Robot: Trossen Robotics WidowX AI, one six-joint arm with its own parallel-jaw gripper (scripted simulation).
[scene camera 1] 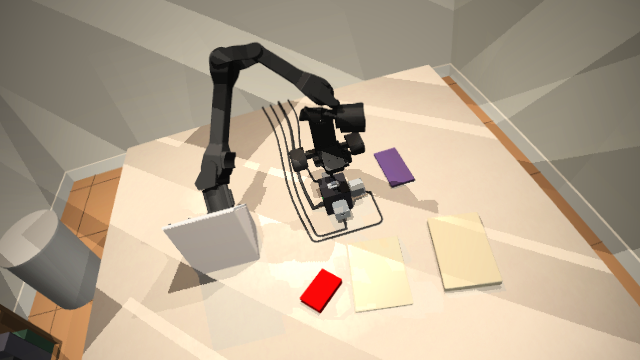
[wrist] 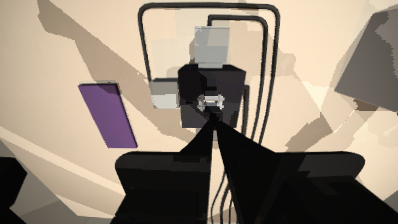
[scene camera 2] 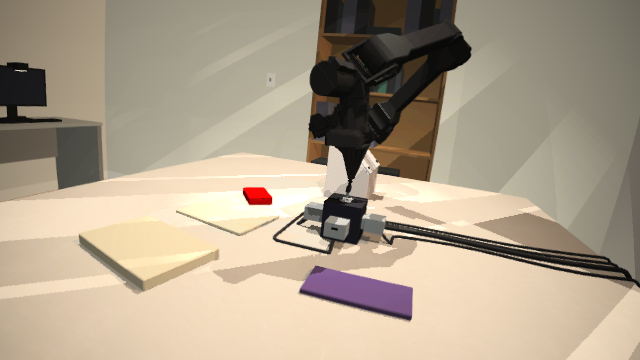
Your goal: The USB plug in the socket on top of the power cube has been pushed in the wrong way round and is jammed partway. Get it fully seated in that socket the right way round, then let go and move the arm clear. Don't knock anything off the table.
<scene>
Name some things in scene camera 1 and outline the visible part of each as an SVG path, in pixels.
My gripper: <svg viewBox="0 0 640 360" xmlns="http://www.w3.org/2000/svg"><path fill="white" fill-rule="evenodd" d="M360 133L354 132L344 135L346 141L341 143L339 140L336 140L335 130L327 138L316 138L311 134L314 149L304 152L303 147L289 151L293 171L306 170L309 167L307 162L309 159L313 159L315 167L323 167L328 175L343 171L345 167L350 166L349 163L352 163L351 155L359 155L366 151Z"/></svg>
A purple card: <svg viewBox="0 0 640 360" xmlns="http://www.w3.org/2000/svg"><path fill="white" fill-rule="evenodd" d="M395 147L374 153L392 188L415 180Z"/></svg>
A red block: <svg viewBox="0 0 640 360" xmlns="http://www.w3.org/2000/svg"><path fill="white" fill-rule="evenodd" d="M323 268L299 298L303 304L319 313L325 309L343 284L341 278Z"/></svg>
</scene>
